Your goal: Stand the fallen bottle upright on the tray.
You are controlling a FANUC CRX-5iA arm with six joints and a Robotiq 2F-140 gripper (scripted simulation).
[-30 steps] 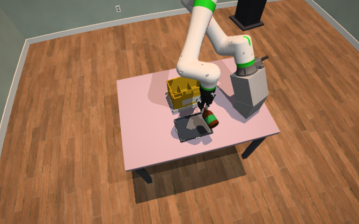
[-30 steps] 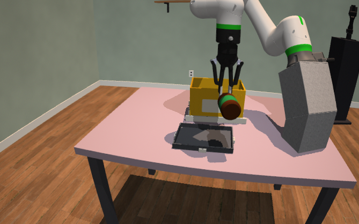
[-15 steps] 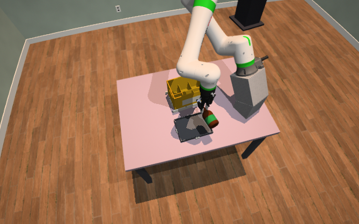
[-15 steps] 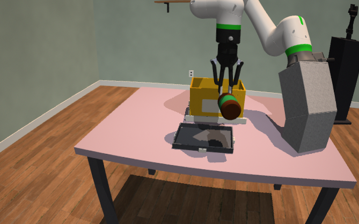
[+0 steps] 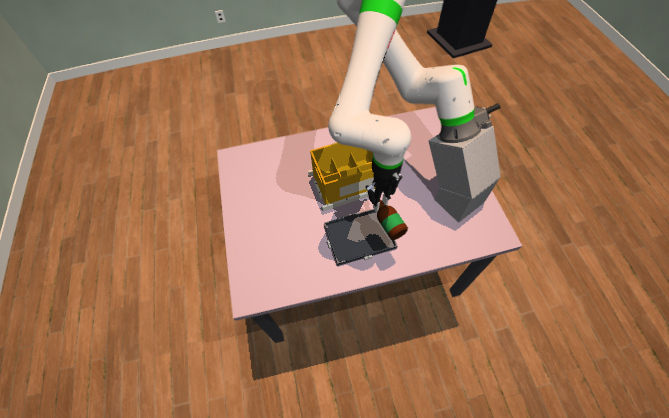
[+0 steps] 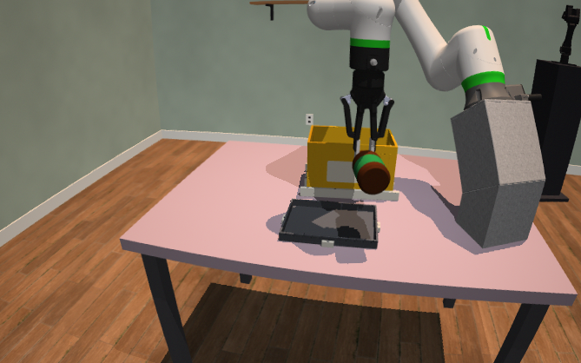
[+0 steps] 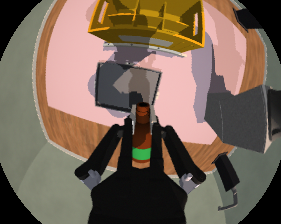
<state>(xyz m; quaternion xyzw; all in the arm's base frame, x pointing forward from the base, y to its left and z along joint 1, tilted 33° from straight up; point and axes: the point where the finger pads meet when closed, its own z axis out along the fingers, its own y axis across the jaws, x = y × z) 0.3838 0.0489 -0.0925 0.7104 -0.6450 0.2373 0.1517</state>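
The bottle lies 60 mm to the left of my hand and 20 mm below it. Round my hand: yellow crate 270 mm to the right, 140 mm below; tray 210 mm below, 70 mm ahead.
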